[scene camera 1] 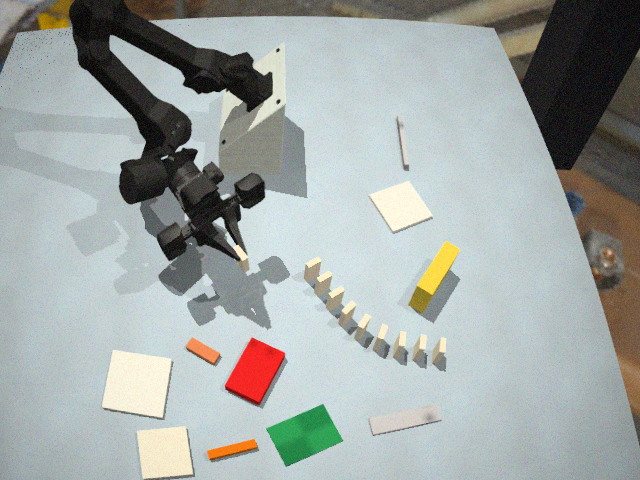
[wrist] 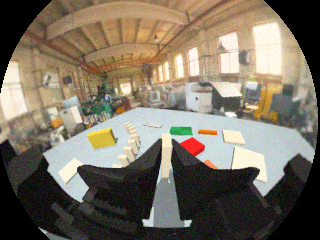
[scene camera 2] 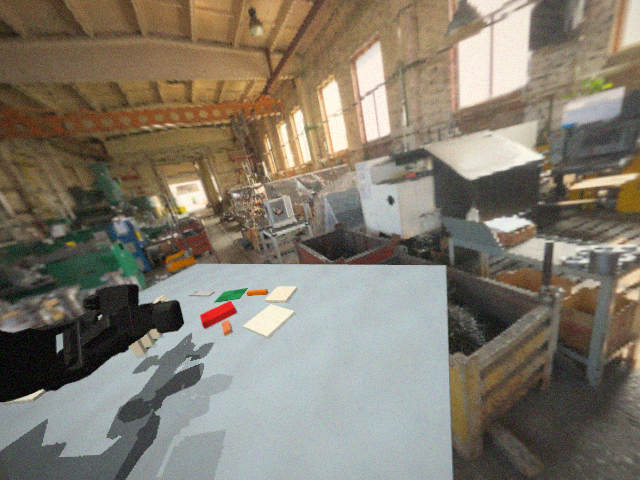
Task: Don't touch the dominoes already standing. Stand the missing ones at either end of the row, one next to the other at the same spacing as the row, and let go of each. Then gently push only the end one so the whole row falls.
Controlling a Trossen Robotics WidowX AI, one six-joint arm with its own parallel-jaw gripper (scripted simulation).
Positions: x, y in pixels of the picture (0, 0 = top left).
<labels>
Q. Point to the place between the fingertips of my gripper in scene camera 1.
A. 243, 257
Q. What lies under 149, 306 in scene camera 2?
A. My gripper.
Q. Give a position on a yellow block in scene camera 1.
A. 433, 277
</labels>
